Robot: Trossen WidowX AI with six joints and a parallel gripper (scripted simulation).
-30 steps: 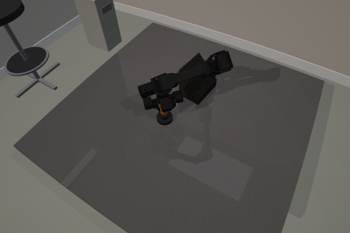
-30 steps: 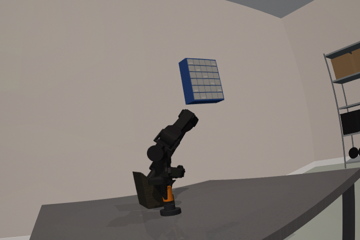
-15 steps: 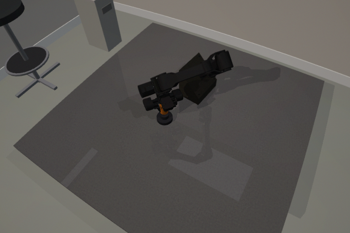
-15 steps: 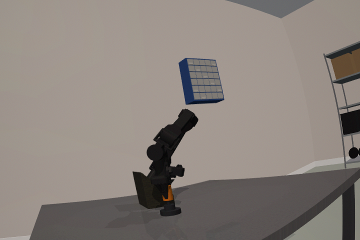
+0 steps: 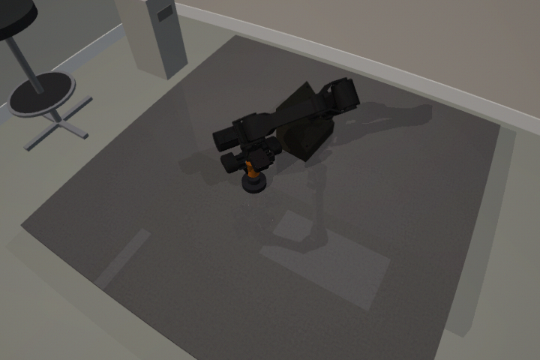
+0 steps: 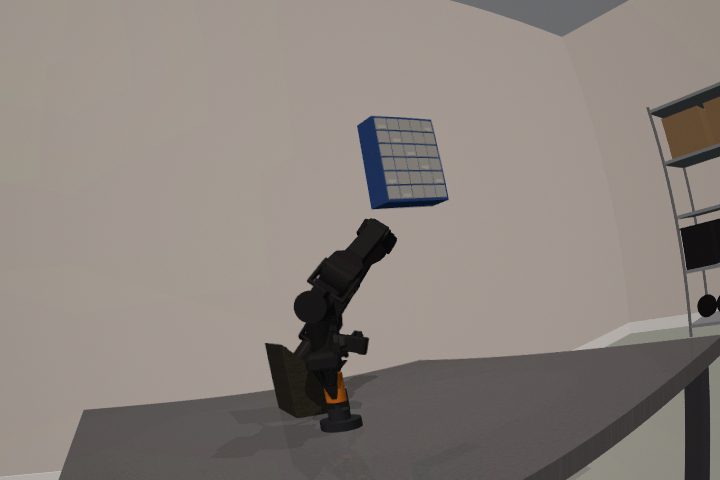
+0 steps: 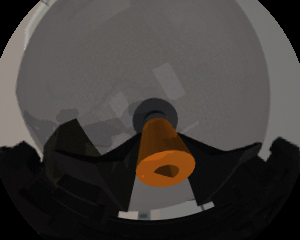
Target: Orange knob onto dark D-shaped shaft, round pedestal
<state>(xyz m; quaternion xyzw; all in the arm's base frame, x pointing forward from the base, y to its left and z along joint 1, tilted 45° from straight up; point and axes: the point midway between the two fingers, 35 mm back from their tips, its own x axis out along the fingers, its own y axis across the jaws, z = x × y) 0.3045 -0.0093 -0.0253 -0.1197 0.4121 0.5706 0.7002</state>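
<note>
Now: the orange knob 20 mm above my gripper tip. The rest, counted from my gripper tip: pedestal (40 mm below).
</note>
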